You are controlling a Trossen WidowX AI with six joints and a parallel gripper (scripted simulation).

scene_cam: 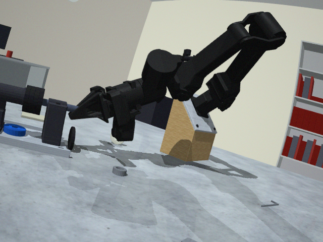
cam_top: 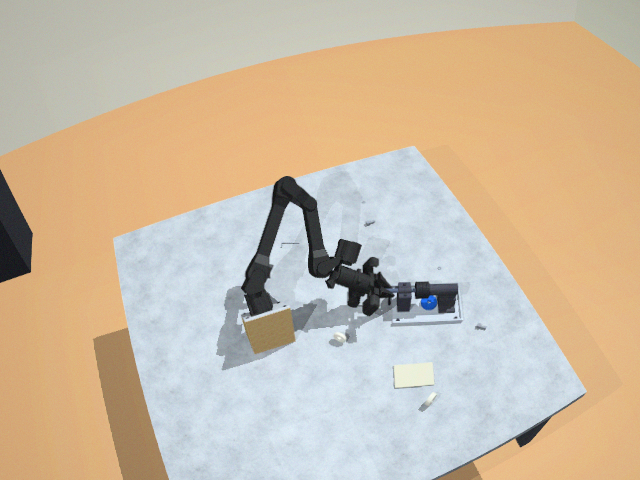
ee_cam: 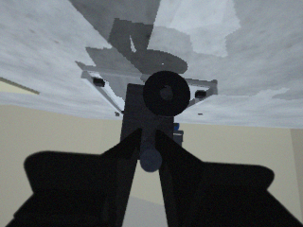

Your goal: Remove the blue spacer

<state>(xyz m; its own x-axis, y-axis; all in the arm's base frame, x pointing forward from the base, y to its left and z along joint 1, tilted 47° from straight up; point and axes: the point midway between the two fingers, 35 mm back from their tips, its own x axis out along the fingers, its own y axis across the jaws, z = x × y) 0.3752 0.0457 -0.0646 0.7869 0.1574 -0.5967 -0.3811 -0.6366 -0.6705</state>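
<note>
The black disc is 10 mm behind my gripper tip, 20 mm to the left of it and 40 mm below it. Round my gripper tip: grey ring (40 mm behind, 140 mm to the left, 60 mm below); blue spacer (110 mm ahead, 40 mm to the right, 50 mm below); dark shaft (50 mm ahead, 20 mm to the right, 20 mm above).
</note>
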